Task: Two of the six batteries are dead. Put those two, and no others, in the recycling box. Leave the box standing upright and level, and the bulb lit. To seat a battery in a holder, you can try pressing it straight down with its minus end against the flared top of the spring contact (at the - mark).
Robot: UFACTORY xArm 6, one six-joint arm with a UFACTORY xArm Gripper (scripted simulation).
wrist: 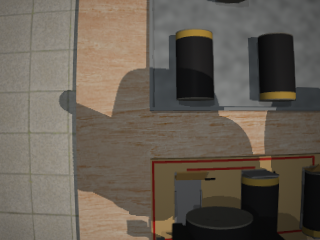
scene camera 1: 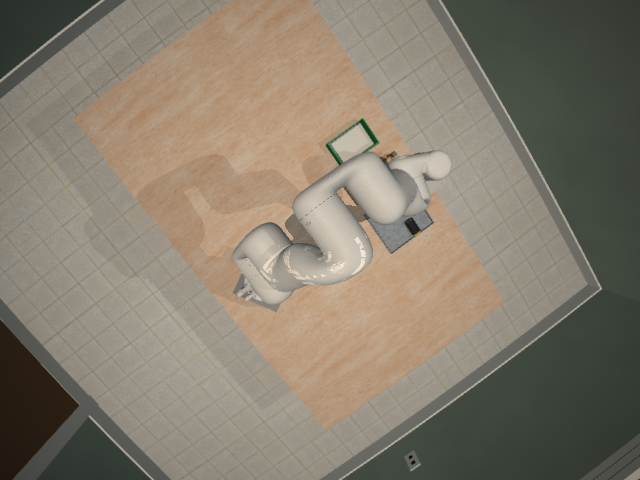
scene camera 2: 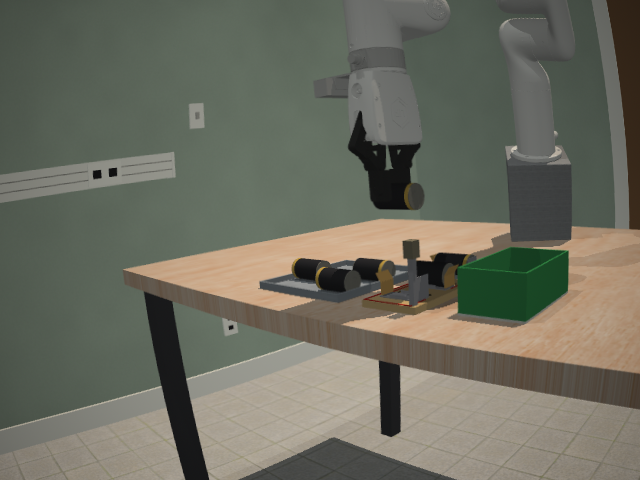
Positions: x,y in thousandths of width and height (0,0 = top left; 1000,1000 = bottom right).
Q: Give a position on a green recycling box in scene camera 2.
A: At 799,616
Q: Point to a grey tray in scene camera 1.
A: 616,493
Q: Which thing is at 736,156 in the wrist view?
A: A grey tray.
